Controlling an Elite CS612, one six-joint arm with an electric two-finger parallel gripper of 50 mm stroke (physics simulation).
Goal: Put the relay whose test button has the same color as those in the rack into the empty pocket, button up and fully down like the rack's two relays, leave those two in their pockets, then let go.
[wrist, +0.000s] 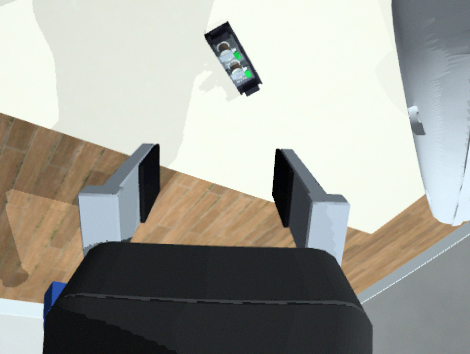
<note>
I see my gripper (216, 170) and a black rack (218, 35).
</note>
